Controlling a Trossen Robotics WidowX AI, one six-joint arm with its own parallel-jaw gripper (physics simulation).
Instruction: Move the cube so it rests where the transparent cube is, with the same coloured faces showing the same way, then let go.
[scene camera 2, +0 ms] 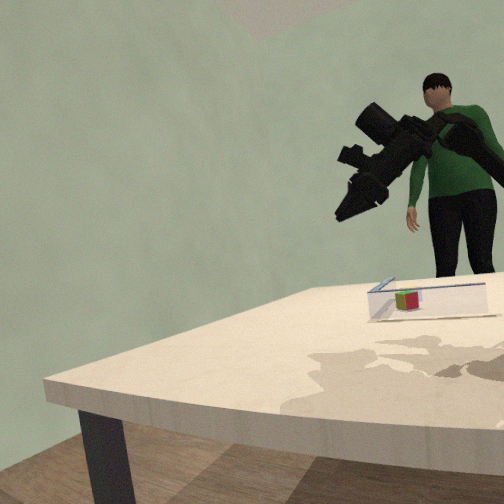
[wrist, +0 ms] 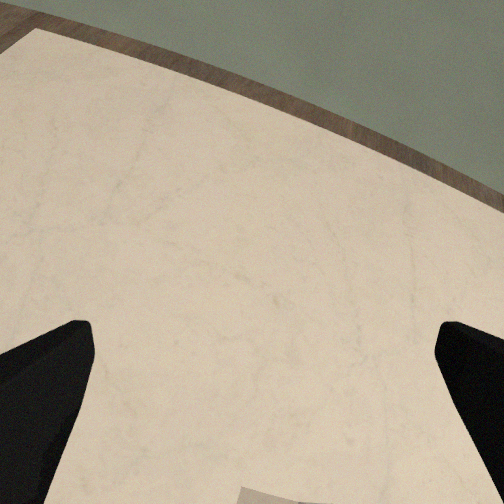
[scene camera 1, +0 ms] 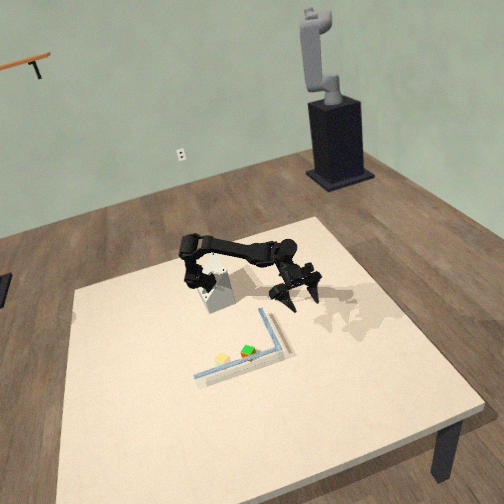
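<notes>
The cube (scene camera 1: 247,351) has green, red and yellow faces and rests on the table inside the corner of an L-shaped rail (scene camera 1: 256,351). It also shows in the second scene view (scene camera 2: 407,299). A pale yellowish transparent cube (scene camera 1: 222,358) lies just left of it. My gripper (scene camera 1: 296,298) is open and empty, held above the table to the right of and behind the cube, apart from it. It appears high in the second scene view (scene camera 2: 352,208). The wrist view shows only bare table between the two fingertips (wrist: 255,400).
The arm's grey base block (scene camera 1: 216,289) stands behind the rail. A second grey robot on a black pedestal (scene camera 1: 338,140) stands on the floor far back. A person (scene camera 2: 452,180) stands beyond the table in the second scene view.
</notes>
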